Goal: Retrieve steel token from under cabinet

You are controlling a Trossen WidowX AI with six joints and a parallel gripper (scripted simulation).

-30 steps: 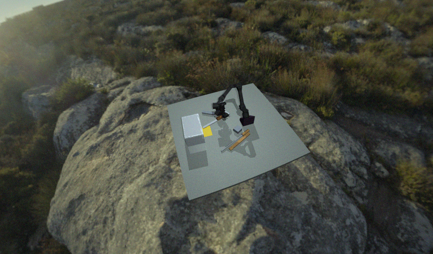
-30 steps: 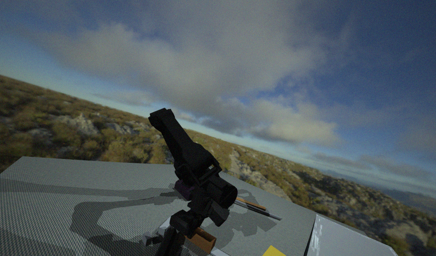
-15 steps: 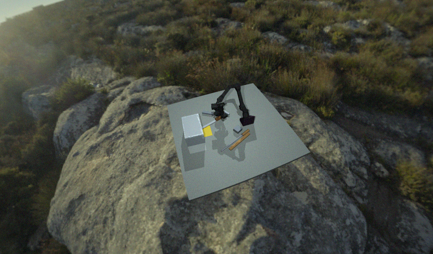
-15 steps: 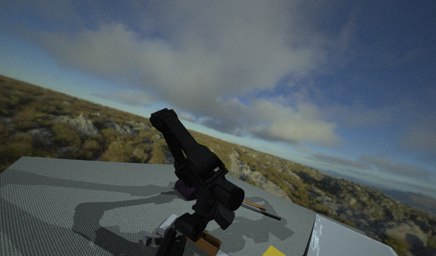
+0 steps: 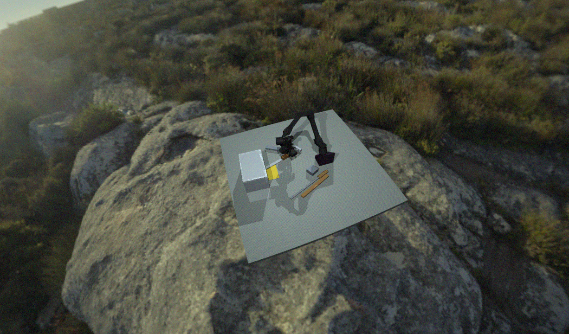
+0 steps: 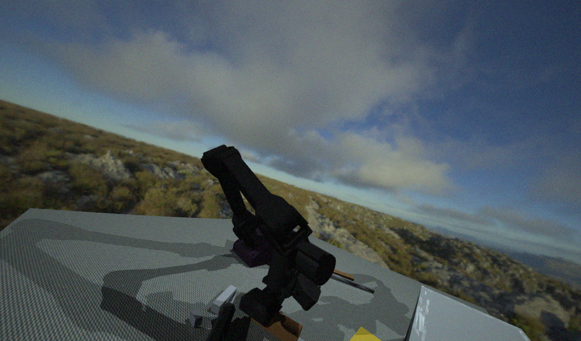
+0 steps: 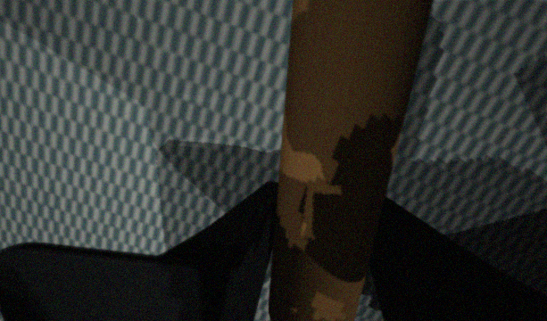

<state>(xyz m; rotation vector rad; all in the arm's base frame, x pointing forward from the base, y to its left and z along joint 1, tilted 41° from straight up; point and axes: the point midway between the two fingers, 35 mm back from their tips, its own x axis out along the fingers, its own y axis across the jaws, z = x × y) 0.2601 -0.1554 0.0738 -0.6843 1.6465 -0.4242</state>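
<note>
My gripper tip is now 110 mm past the grey bar and 40 mm to the left of it. The rest, counted from my gripper tip: grey block: 110 mm behind, 250 mm to the left, 10 mm above; then small grey cube: 90 mm behind, 120 mm to the right; then wooden stick: 60 mm behind, 390 mm to the left.
</note>
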